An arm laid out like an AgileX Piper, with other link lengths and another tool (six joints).
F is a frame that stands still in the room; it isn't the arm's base.
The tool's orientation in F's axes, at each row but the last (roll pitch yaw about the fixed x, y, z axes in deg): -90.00, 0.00, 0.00; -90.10, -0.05, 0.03; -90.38, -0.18, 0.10; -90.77, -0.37, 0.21; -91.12, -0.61, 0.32; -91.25, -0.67, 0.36; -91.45, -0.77, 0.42; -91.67, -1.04, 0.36; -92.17, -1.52, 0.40; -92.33, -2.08, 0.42; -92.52, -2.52, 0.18
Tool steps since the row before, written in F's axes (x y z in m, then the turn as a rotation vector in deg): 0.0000, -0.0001, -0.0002, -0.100, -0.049, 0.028; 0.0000, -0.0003, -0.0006, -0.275, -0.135, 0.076; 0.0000, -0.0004, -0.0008, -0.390, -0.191, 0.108; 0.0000, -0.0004, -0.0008, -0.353, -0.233, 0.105; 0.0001, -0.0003, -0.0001, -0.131, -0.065, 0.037; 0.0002, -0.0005, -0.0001, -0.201, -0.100, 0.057; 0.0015, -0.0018, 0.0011, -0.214, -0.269, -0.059; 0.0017, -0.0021, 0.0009, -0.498, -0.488, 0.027; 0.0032, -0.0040, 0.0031, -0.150, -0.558, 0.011; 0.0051, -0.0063, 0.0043, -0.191, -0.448, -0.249; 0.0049, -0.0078, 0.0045, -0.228, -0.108, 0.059
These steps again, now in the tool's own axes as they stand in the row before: 0.0000, 0.0002, -0.0001, -0.100, -0.028, -0.049; 0.0000, 0.0006, -0.0003, -0.275, -0.076, -0.135; 0.0000, 0.0008, -0.0004, -0.390, -0.108, -0.191; 0.0000, 0.0008, -0.0004, -0.353, -0.104, -0.233; 0.0001, 0.0001, -0.0003, -0.131, -0.037, -0.065; 0.0002, 0.0001, -0.0005, -0.201, -0.057, -0.100; 0.0015, -0.0010, -0.0018, -0.217, 0.063, -0.266; 0.0017, -0.0008, -0.0021, -0.500, -0.022, -0.486; 0.0033, -0.0029, -0.0041, -0.154, 0.006, -0.557; 0.0052, -0.0039, -0.0065, -0.203, 0.260, -0.436; 0.0051, -0.0039, -0.0080, -0.226, -0.064, -0.110
